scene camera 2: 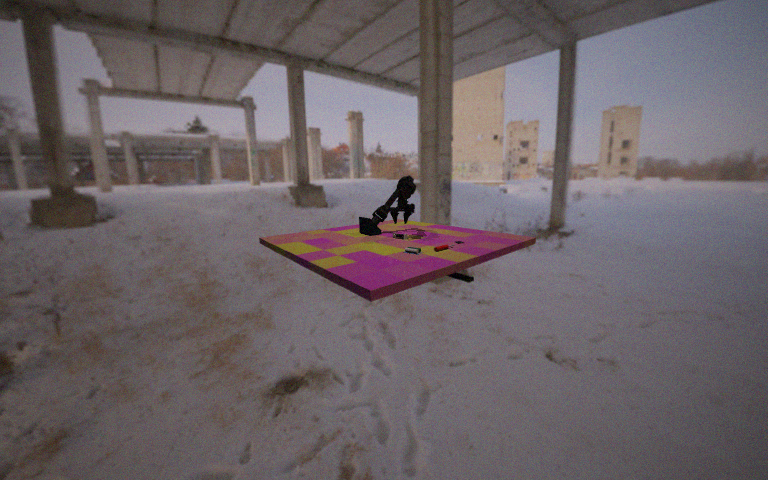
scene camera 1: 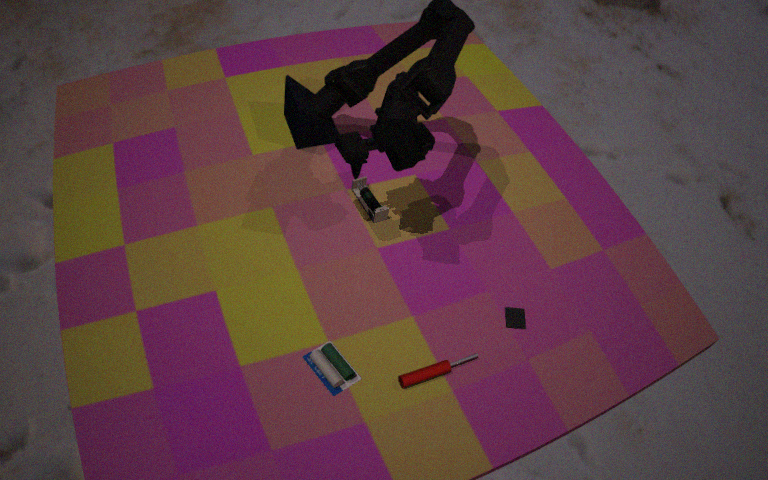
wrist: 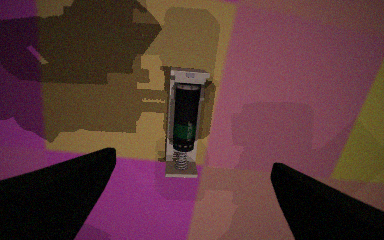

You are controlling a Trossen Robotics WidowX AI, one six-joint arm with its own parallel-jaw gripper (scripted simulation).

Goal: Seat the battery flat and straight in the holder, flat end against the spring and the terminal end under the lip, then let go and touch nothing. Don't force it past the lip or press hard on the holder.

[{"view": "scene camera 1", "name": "my gripper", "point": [375, 173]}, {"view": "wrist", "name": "my gripper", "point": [194, 162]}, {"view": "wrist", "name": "battery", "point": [187, 95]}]
